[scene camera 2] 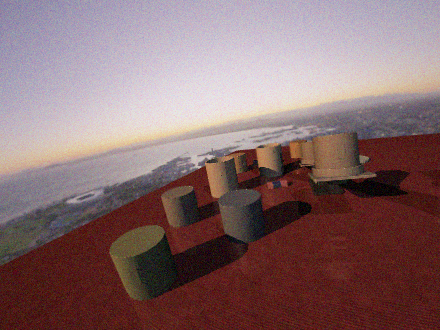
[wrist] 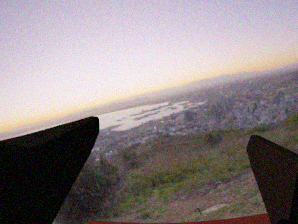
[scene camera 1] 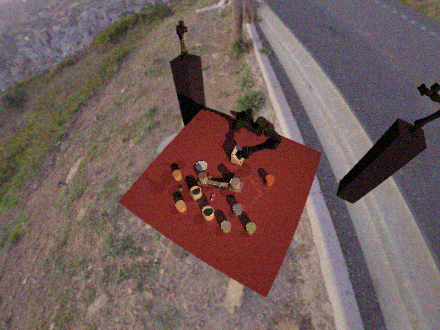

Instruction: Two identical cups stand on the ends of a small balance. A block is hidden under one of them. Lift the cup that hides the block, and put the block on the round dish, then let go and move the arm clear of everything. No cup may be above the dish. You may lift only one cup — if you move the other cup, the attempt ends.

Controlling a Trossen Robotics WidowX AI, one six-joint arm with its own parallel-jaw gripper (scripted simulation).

An olive cup [scene camera 2: 143, 258]: 0.24 m from the lens. A balance [scene camera 2: 332, 176] is 0.32 m from the lens. The marked spots on the balance and the olive cup are 0.28 m apart.
